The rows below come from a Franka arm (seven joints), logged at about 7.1 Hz.
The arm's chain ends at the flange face. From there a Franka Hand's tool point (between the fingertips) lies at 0.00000 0.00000 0.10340 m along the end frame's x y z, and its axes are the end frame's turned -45 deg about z.
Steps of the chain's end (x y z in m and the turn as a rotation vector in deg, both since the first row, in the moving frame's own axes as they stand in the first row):
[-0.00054 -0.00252 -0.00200 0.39 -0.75 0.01]
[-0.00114 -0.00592 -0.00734 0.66 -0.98 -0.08]
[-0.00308 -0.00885 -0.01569 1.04 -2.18 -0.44]
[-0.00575 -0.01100 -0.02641 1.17 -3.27 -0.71]
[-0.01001 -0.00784 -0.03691 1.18 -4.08 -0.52]
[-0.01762 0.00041 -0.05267 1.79 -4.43 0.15]
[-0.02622 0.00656 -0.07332 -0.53 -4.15 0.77]
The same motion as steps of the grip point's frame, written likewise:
[0.00094 -0.00362 -0.00201 0.81 -0.25 0.01]
[0.00297 -0.00708 -0.00736 1.16 -0.23 -0.08]
[0.00261 -0.01254 -0.01578 2.28 -0.81 -0.44]
[0.00100 -0.01749 -0.02660 3.14 -1.48 -0.71]
[-0.00526 -0.01931 -0.03719 3.72 -2.05 -0.52]
[-0.01610 -0.02010 -0.05303 4.40 -1.87 0.15]
[-0.02911 -0.01856 -0.07360 2.56 -3.31 0.77]

